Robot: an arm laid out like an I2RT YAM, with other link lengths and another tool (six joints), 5 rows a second.
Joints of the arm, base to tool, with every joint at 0 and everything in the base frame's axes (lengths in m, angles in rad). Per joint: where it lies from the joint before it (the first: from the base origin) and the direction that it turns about. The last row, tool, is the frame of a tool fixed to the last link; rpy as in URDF.
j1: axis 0 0 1 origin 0 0 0.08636
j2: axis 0 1 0 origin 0.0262 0.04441 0.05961
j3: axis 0 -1 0 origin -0.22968 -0.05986 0
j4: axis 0 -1 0 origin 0.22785 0.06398 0.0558
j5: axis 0 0 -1 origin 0.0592 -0.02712 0.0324
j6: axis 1 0 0 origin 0.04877 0 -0.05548
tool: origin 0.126 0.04 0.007 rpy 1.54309 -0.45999 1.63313
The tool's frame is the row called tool.
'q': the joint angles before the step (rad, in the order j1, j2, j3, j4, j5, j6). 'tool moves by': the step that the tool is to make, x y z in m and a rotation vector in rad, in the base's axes. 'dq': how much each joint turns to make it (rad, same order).
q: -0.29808, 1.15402, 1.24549, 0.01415, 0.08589, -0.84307
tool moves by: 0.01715, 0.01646, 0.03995, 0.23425, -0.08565, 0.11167
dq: 0.00175, 0.10885, 0.20953, -0.09886, -0.08329, 0.25951
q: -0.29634, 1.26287, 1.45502, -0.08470, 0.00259, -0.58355
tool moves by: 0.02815, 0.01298, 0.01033, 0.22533, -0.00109, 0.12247
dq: -0.00067, 0.14790, 0.17979, -0.08568, -0.10580, 0.22516
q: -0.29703, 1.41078, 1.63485, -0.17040, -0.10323, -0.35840
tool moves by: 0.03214, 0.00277, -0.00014, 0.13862, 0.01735, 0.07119
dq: 0.00072, 0.15584, 0.15948, -0.04302, -0.06618, 0.13099
